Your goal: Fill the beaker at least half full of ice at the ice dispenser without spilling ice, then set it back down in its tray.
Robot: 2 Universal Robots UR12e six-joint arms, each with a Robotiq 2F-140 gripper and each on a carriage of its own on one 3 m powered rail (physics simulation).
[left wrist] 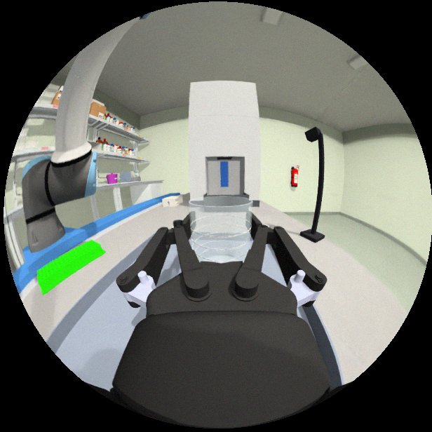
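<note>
A clear glass beaker [221, 227] stands upright between the fingers of my left gripper [220, 217], which is shut on it; no ice shows inside. The grey-blue tray [95, 345] lies under the gripper, with its raised rims to the left and right; whether the beaker touches the tray floor cannot be told. The tall white ice dispenser [224, 135] stands straight ahead beyond the beaker, with a recessed bay and a blue strip in it. My right gripper does not show in this view.
The blue rail [120, 214] runs along the left, with a grey arm [72, 182] above it. A bright green block [70, 266] lies between rail and tray. A small white box [172, 201] sits near the dispenser. A black post [320, 185] stands at the right.
</note>
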